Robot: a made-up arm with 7 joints. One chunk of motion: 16 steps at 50 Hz.
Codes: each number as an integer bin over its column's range. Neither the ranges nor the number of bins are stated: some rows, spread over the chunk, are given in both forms.
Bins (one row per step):
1: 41 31 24 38 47 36 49
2: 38 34 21 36 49 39 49
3: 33 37 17 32 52 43 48
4: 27 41 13 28 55 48 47
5: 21 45 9 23 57 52 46
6: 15 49 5 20 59 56 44
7: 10 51 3 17 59 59 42
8: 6 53 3 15 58 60 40
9: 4 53 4 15 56 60 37
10: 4 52 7 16 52 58 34
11: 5 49 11 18 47 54 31
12: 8 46 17 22 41 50 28
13: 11 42 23 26 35 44 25
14: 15 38 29 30 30 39 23
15: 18 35 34 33 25 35 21
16: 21 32 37 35 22 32 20
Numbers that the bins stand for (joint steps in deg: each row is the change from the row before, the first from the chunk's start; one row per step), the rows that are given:
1: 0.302 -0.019 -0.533 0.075 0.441 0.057 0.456
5: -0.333 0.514 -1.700 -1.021 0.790 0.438 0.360
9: -0.873 0.819 -2.089 -1.605 0.756 0.629 0.075
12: -0.746 0.552 -1.078 -1.094 0.232 0.390 -0.211
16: -0.333 0.019 0.478 -0.144 -0.432 -0.038 -0.465
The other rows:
2: 0.206 0.095 -0.767 -0.071 0.511 0.129 0.456
3: 0.048 0.210 -1.078 -0.363 0.616 0.224 0.424
4: -0.143 0.362 -1.389 -0.656 0.721 0.343 0.392
6: -0.524 0.667 -2.011 -1.240 0.860 0.533 0.297
7: -0.683 0.743 -2.167 -1.459 0.860 0.605 0.233
8: -0.810 0.819 -2.167 -1.605 0.825 0.629 0.170
10: -0.873 0.781 -1.856 -1.532 0.616 0.581 -0.021
11: -0.841 0.667 -1.544 -1.386 0.441 0.486 -0.116
13: -0.651 0.400 -0.611 -0.802 0.022 0.248 -0.306
14: -0.524 0.248 -0.144 -0.510 -0.152 0.129 -0.370
15: -0.429 0.133 0.244 -0.290 -0.327 0.033 -0.433

